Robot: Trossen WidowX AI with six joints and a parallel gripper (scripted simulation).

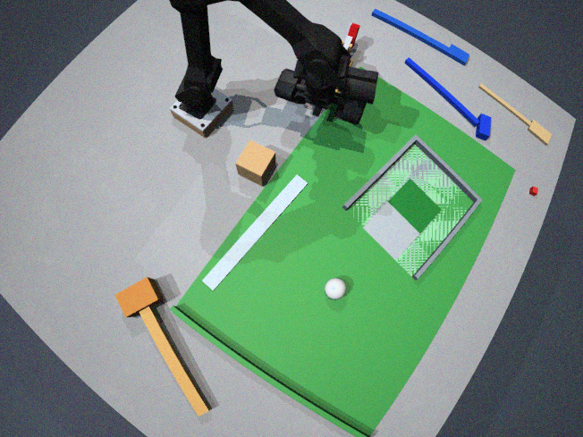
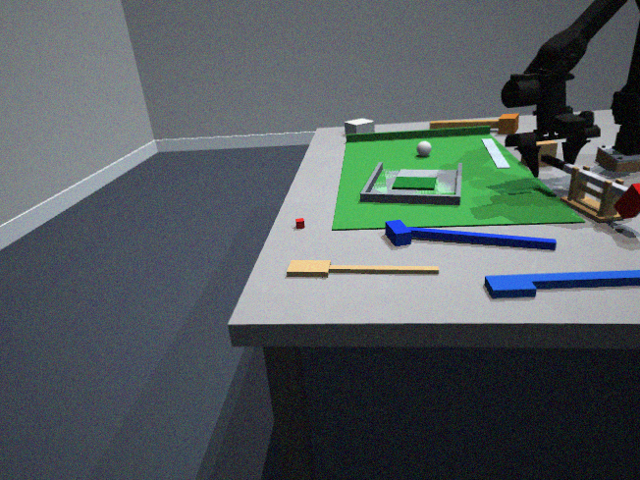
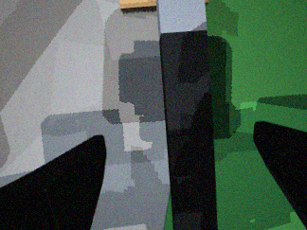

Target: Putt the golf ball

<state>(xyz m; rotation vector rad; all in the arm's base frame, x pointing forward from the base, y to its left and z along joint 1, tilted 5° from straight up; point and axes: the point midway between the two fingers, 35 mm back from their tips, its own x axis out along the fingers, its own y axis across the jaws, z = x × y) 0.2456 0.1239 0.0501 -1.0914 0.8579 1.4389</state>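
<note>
The white strip lies 2 cm ahead of my gripper tip, 31 cm to the right of it and 3 cm below it. Round my gripper tip: wooden rack (2 cm behind, 13 cm to the left); then tan cube (5 cm behind, 19 cm to the right); then red putter (2 cm behind, 11 cm to the left, 3 cm above).
</note>
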